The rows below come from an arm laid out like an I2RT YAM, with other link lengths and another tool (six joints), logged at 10 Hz.
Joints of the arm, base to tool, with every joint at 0 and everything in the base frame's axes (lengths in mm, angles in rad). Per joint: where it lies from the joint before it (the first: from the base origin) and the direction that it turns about. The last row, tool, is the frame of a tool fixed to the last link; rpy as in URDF.
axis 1: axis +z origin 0 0 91.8
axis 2: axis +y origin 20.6 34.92 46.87
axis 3: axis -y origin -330 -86 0
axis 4: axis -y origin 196 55.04 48
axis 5: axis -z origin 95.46 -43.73 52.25
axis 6: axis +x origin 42.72 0 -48.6
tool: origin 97 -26 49 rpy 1.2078 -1.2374 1.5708
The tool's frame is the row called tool.
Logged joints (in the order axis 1, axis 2, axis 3, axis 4, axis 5, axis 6), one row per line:
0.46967, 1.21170, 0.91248, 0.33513, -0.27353, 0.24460
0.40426, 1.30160, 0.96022, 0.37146, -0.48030, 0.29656
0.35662, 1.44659, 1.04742, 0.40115, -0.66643, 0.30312
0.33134, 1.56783, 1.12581, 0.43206, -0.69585, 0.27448
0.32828, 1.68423, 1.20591, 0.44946, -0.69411, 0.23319
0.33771, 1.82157, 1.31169, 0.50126, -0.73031, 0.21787
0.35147, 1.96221, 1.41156, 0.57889, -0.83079, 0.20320
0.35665, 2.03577, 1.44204, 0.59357, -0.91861, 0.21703
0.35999, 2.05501, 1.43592, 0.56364, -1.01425, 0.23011
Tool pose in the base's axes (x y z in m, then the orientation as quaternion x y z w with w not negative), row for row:
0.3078, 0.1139, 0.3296, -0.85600, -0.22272, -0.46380, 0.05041
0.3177, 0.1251, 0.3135, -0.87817, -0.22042, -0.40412, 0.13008
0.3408, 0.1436, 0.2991, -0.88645, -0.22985, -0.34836, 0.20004
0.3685, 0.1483, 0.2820, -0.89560, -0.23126, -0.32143, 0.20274
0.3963, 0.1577, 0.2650, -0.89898, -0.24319, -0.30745, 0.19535
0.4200, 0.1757, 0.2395, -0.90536, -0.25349, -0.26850, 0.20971
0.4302, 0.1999, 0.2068, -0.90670, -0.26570, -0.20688, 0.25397
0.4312, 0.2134, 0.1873, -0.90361, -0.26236, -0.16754, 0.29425
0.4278, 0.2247, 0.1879, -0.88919, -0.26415, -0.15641, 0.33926
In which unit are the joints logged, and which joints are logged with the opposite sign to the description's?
The joints are logged in radians. Opposite sign: axis 4.
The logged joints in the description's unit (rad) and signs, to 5 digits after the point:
0.46967, 1.21170, 0.91248, -0.33513, -0.27353, 0.24460
0.40426, 1.30160, 0.96022, -0.37146, -0.48030, 0.29656
0.35662, 1.44659, 1.04742, -0.40115, -0.66643, 0.30312
0.33134, 1.56783, 1.12581, -0.43206, -0.69585, 0.27448
0.32828, 1.68423, 1.20591, -0.44946, -0.69411, 0.23319
0.33771, 1.82157, 1.31169, -0.50126, -0.73031, 0.21787
0.35147, 1.96221, 1.41156, -0.57889, -0.83079, 0.20320
0.35665, 2.03577, 1.44204, -0.59357, -0.91861, 0.21703
0.35999, 2.05501, 1.43592, -0.56364, -1.01425, 0.23011

